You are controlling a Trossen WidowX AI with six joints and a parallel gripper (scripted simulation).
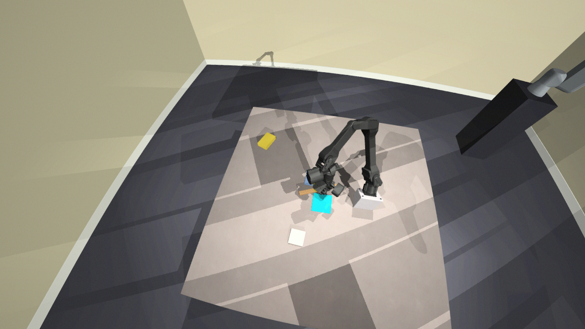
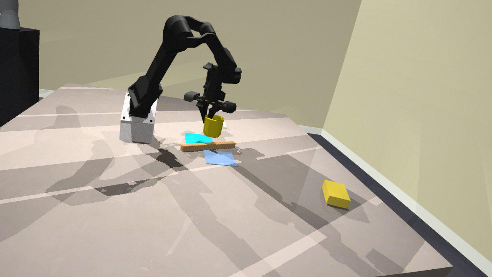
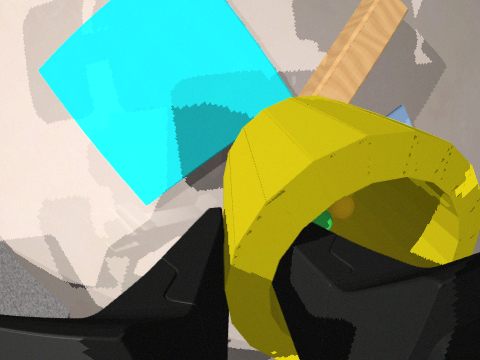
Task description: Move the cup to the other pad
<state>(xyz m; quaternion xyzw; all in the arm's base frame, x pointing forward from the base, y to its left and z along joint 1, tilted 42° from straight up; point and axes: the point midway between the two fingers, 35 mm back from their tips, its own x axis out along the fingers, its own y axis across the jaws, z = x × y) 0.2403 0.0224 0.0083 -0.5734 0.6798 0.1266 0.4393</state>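
My gripper tip is 10 cm above the cyan pad, 5 cm to the right of it and 1 cm past it. Round my gripper tip: wooden stick 9 cm below, 2 cm to the right, 2 cm ahead; white tile 27 cm to the left, 9 cm ahead, 8 cm below.
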